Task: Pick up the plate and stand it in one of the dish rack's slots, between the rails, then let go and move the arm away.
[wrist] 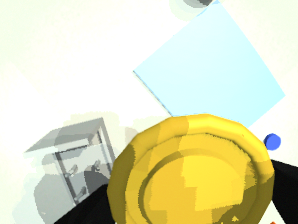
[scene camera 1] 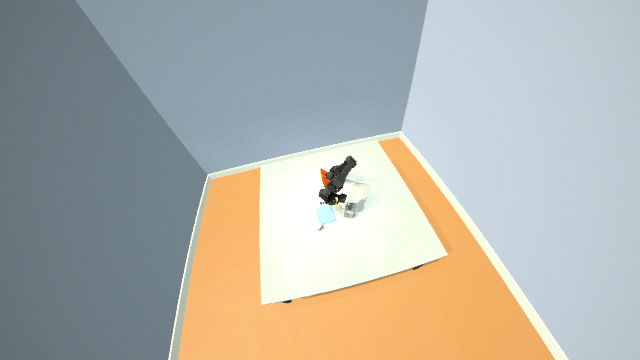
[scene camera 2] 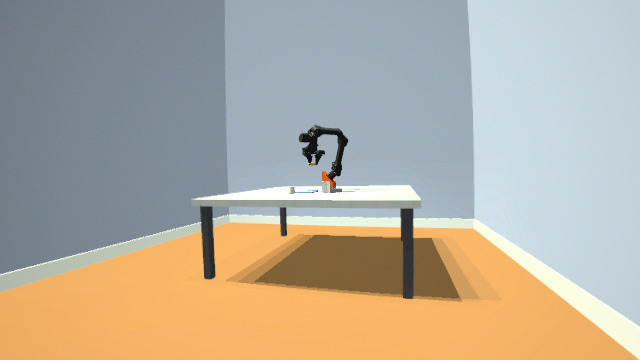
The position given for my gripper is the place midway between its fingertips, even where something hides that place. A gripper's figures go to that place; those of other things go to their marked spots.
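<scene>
There's a yellow plate [wrist: 201, 161] that sits 0.09 m from the lens, and my gripper [wrist: 189, 182] is 0.11 m from the lens.
</scene>
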